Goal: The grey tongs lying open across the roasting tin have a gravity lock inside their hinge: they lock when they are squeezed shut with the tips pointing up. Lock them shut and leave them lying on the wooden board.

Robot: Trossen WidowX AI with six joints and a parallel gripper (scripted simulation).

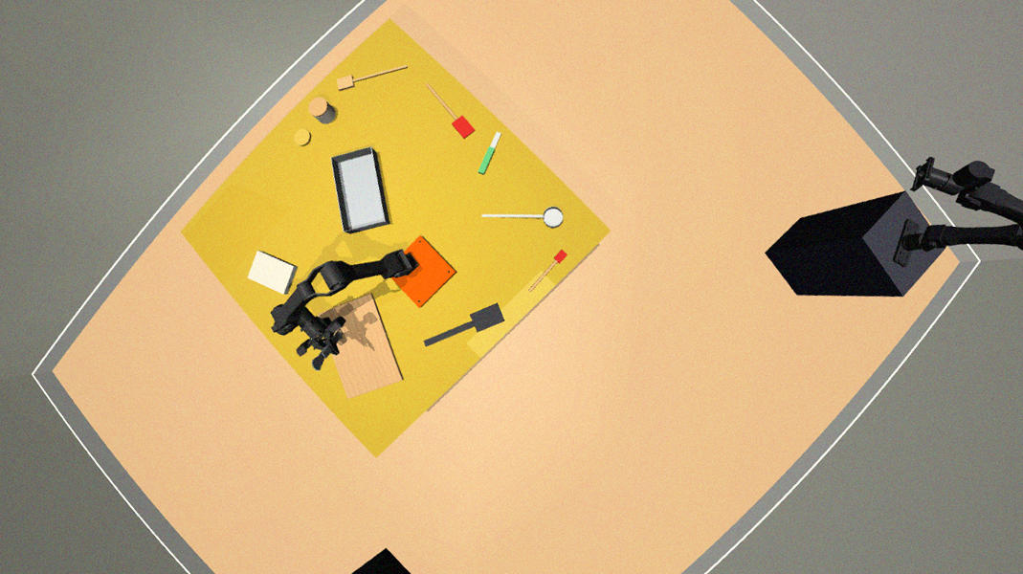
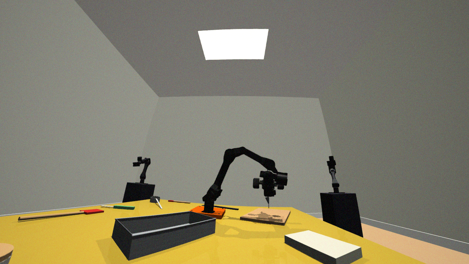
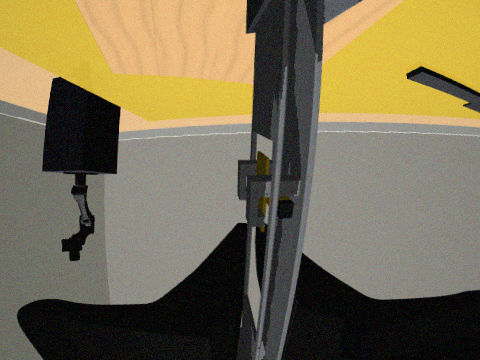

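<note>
Right now my gripper tip is 16 cm above the wooden board. Also, from my gripper tip: roasting tin (46 cm ahead, 40 cm to the right, 14 cm below); then white block (47 cm ahead, 16 cm below, 10 cm to the left); then black spatula (38 cm to the right, 21 cm behind, 17 cm below).
</note>
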